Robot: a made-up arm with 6 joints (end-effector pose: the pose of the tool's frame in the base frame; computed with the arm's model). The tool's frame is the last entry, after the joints.
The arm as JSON. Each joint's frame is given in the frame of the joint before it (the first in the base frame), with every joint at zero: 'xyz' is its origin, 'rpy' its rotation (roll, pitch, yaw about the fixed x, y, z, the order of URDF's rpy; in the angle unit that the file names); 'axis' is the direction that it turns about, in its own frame. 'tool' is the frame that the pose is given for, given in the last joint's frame.
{
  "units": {
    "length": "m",
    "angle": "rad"
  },
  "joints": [
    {
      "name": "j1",
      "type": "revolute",
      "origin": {
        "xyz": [
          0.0,
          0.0,
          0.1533
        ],
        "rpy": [
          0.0,
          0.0,
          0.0
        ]
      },
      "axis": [
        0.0,
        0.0,
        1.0
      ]
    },
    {
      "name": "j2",
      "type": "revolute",
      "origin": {
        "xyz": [
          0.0,
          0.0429,
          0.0
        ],
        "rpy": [
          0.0,
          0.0,
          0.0
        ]
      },
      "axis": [
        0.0,
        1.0,
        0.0
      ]
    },
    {
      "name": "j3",
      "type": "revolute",
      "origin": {
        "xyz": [
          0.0,
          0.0,
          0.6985
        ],
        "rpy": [
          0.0,
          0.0,
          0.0
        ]
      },
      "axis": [
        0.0,
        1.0,
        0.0
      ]
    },
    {
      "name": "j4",
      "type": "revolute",
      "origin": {
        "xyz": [
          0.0,
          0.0,
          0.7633
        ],
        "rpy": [
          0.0,
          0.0,
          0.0
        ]
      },
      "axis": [
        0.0,
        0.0,
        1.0
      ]
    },
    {
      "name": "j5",
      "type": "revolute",
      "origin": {
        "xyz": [
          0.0,
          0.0,
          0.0
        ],
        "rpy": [
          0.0,
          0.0,
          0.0
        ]
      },
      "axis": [
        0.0,
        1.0,
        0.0
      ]
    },
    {
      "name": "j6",
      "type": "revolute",
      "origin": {
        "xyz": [
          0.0,
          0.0,
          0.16
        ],
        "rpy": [
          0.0,
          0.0,
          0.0
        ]
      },
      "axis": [
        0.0,
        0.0,
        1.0
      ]
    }
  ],
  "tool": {
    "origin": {
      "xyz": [
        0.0,
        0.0,
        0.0
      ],
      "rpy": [
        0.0,
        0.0,
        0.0
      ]
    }
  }
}
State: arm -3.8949 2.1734 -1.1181 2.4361 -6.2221 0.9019
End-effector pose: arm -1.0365 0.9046 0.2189 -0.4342 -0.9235 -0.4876
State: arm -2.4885 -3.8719 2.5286 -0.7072 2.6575 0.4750
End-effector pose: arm 0.0975 0.0815 -0.1717 1.4362 -0.6299 -1.3207
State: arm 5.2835 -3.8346 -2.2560 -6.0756 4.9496 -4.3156
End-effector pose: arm 0.2525 -0.3729 0.4311 -1.1753 -0.2624 1.0128
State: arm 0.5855 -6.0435 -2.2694 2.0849 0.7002 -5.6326
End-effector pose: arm -0.5782 -0.2242 0.3941 -2.3636 -0.7831 1.0331
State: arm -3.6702 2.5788 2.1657 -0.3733 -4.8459 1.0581
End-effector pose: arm 0.3588 -0.1923 -0.2647 -0.4559 -0.2576 -2.6006
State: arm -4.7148 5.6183 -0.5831 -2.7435 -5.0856 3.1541
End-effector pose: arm 0.0118 -1.2537 0.8334 1.9071 -1.9568 1.1168
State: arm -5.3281 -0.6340 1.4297 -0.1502 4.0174 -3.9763
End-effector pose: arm -0.0655 0.0136 1.2653 1.4597 1.4535 -2.2609
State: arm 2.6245 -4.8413 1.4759 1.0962 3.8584 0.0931
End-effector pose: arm -0.7418 0.4801 -0.3729 -0.2927 0.6595 1.6304
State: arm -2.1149 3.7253 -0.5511 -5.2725 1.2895 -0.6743
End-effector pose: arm 0.4033 0.3321 -1.2342 2.1122 0.7346 1.6301
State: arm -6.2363 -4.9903 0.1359 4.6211 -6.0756 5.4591
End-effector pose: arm 1.5797 0.0842 0.4781 -1.6561 0.7488 -2.0567
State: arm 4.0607 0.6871 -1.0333 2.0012 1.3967 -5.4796
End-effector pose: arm 0.0796 -0.2026 1.4151 0.5176 1.4632 0.2375
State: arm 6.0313 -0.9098 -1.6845 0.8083 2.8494 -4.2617
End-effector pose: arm -0.8488 0.2971 0.0777 0.0814 0.4091 1.0053
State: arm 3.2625 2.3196 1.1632 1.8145 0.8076 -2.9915
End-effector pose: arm -0.2250 -0.1836 -1.1551 1.9988 1.3064 -0.3491
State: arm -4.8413 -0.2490 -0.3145 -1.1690 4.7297 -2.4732
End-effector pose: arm -0.2701 -0.6045 1.4445 2.2610 0.0920 -1.8274
